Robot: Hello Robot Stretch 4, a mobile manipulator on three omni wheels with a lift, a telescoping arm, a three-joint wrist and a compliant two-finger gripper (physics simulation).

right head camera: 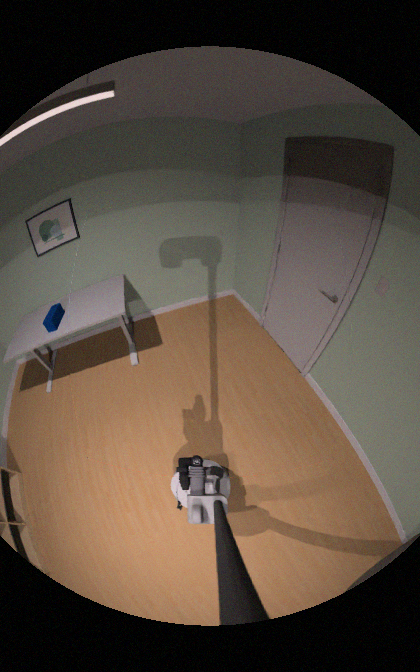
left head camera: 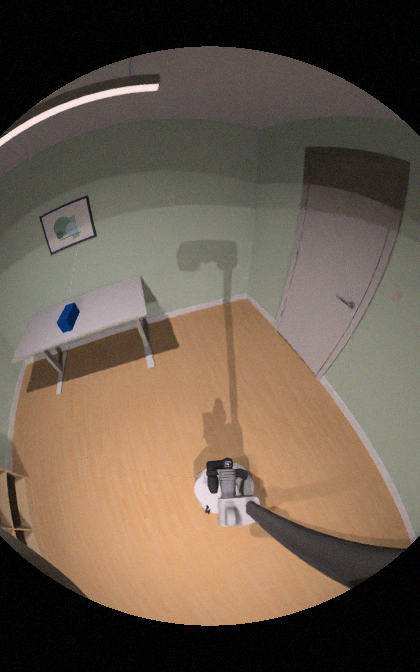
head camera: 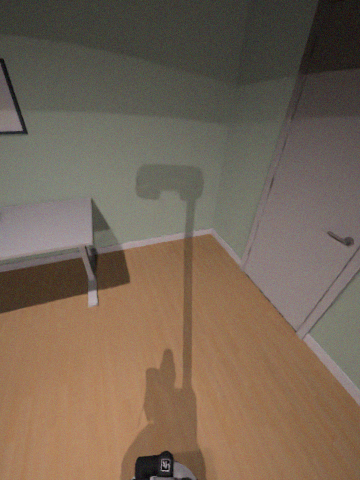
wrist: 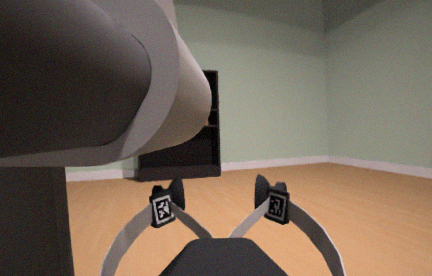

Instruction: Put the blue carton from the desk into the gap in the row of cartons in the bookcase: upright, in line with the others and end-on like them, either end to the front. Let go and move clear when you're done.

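Observation:
The blue carton (left head camera: pixel 68 317) (right head camera: pixel 54 317) lies on the white desk (left head camera: pixel 117 300) (right head camera: pixel 100 298) at the left of both side head views. The desk's right part (head camera: pixel 55 225) also shows in the head camera view. My gripper (wrist: pixel 219 194) is open and empty in the wrist view, with its two fingertips wide apart, far from the carton. A dark bookcase (wrist: pixel 215 150) stands against the far wall in the wrist view, partly hidden behind a robot part. A bit of orange shows on one of its shelves. The row of cartons and its gap cannot be made out.
A light wooden shelf unit (left head camera: pixel 16 528) (right head camera: pixel 12 523) stands at the lower left edge of the side head views. A closed door (head camera: pixel 305 200) (left head camera: pixel 335 280) (right head camera: pixel 320 270) is at the right. A dark upright panel (wrist: pixel 35 225) is close at the left of the wrist view.

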